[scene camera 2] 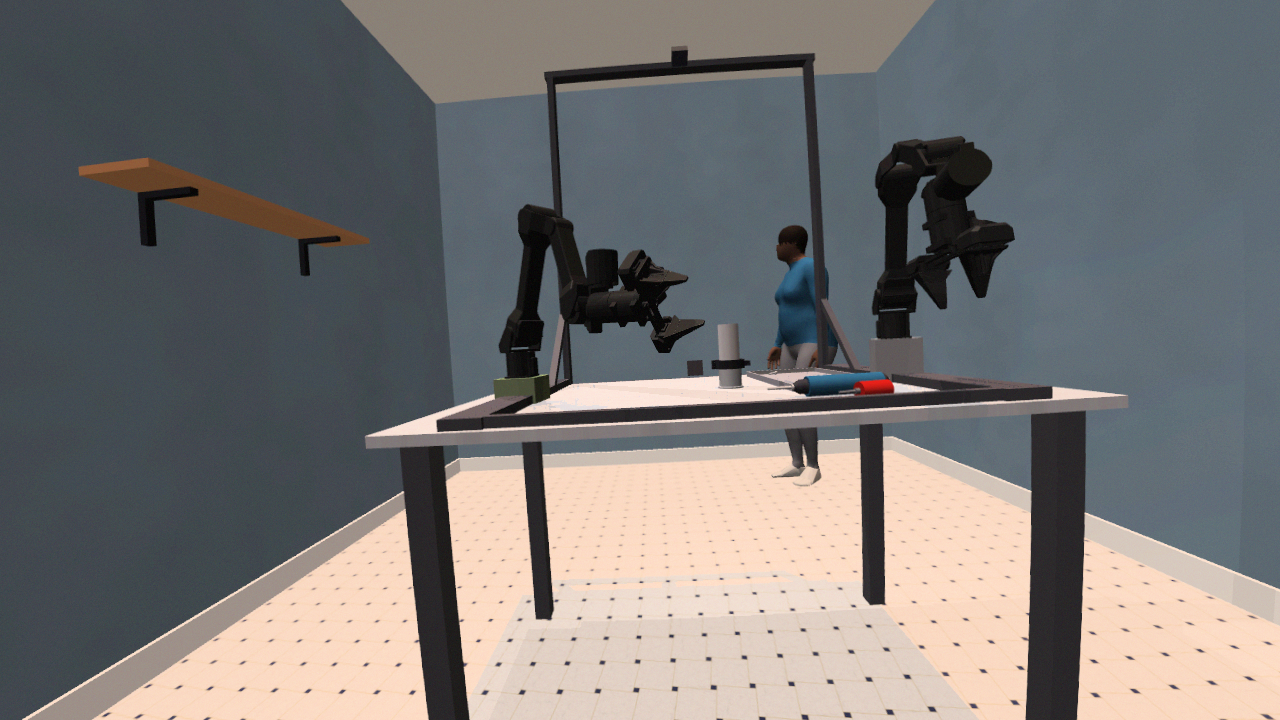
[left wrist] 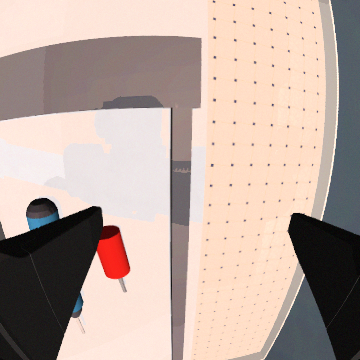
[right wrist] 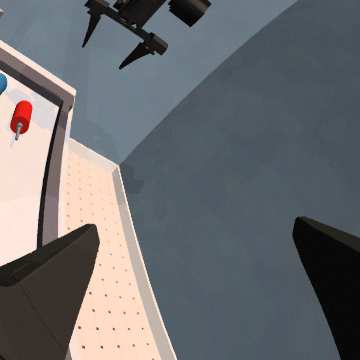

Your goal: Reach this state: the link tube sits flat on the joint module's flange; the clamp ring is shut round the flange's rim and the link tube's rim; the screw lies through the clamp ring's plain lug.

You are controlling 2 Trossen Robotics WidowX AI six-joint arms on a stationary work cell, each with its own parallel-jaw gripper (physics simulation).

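Places are measured from the left arm's base along level axes (x ahead, y left, z up), in centimetres.
Pixels of known places: left gripper, between the fingertips: (scene camera 2: pixel 961 303) (left wrist: pixel 200 221) (right wrist: pixel 100 57); right gripper, between the fingertips: (scene camera 2: pixel 696 301) (right wrist: pixel 198 232); left arm's base, origin of its link: (scene camera 2: pixel 894 338); right arm's base, origin of its link: (scene camera 2: pixel 522 377).
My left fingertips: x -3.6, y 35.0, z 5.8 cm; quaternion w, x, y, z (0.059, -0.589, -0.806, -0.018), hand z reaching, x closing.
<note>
For each thing: its top centre in the pictures, then the offset to it from my left fingertips. "*": a spot on its surface instead.
- light grey tube, centre of its top: (scene camera 2: pixel 727 324) dx +42.4, dy -25.2, dz +0.0 cm
- short grey base part, centre of its top: (scene camera 2: pixel 729 362) dx +42.4, dy -25.2, dz -9.6 cm
- black ring, a spot on its surface: (scene camera 2: pixel 731 363) * dx +41.4, dy -21.7, dz -9.7 cm
- blue-handled driver, a spot on its surface: (left wrist: pixel 37 221) (right wrist: pixel 3 75) * dx +10.7, dy -11.8, dz -11.9 cm
- shorter red-handled tool, centre of its top: (left wrist: pixel 113 273) (right wrist: pixel 24 113) (scene camera 2: pixel 863 381) dx +14.8, dy -2.1, dz -12.6 cm
In scene camera 2 a light grey tube (scene camera 2: pixel 728 340) stands upright above a short grey base part (scene camera 2: pixel 730 379) on the table. A black ring (scene camera 2: pixel 731 363) with lugs sticking out surrounds the column where they meet. Whether the ring is shut and whether a screw lies in a lug is too small to tell. My left gripper (scene camera 2: pixel 962 300) (left wrist: pixel 200 221) (right wrist: pixel 100 57) is open and empty, pointing down high above the table's right side. My right gripper (scene camera 2: pixel 695 300) (right wrist: pixel 198 232) is open and empty, pointing sideways above and left of the tube.
A blue-handled driver (scene camera 2: pixel 841 385) (left wrist: pixel 37 221) (right wrist: pixel 2 84) and a shorter red-handled tool (scene camera 2: pixel 874 387) (left wrist: pixel 114 252) (right wrist: pixel 22 116) lie at right. A dark frame (scene camera 2: pixel 626 412) (left wrist: pixel 100 75) edges the table. An overhead gantry (scene camera 2: pixel 608 71) spans behind; a person (scene camera 2: pixel 794 295) stands behind the table.
</note>
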